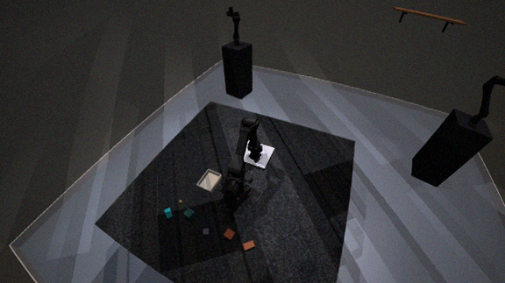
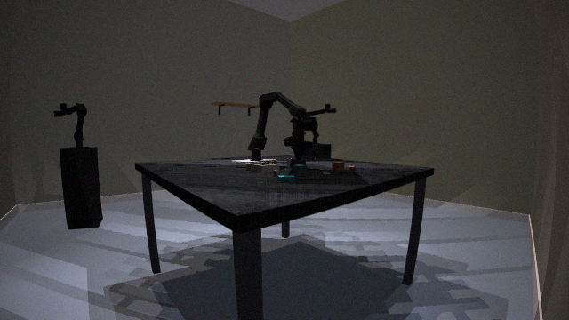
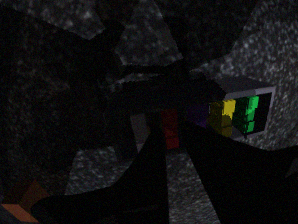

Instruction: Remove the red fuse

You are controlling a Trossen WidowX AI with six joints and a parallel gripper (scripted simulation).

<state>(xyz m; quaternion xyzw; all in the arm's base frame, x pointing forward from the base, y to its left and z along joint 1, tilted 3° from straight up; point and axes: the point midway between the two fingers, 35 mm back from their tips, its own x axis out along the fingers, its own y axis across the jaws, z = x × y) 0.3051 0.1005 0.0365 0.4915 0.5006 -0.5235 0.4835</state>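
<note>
Right now the red fuse is 10 mm below my gripper tip. Also, from my gripper tip: pale tray: 220 mm to the right, 30 mm below, 20 mm ahead.
</note>
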